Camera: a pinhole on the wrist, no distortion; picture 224 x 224 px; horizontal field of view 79.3 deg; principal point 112.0 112.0 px. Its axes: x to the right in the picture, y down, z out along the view. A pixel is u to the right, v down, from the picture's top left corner.
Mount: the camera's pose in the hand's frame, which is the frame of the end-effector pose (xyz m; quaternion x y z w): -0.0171 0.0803 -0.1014 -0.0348 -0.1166 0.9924 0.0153
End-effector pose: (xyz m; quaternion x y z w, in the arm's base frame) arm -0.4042 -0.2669 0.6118 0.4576 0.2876 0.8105 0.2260
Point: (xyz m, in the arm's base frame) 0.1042 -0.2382 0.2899
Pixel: 206.1 182.6
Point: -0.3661 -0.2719 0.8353
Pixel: 11.5 25.9
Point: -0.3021 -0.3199 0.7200
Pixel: 102.5 65.8
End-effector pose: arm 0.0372 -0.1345 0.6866 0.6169 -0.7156 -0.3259 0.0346
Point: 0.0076 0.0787 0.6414
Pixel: 181.3 121.1
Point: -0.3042 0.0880 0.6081
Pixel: 132.7 12.2
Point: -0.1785 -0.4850 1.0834
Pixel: behind the camera
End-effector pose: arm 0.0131 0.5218 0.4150 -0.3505 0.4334 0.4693 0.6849
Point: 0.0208 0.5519 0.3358
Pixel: outside the picture
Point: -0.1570 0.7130 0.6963
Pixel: 195.3 29.4
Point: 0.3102 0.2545 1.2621
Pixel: outside the picture
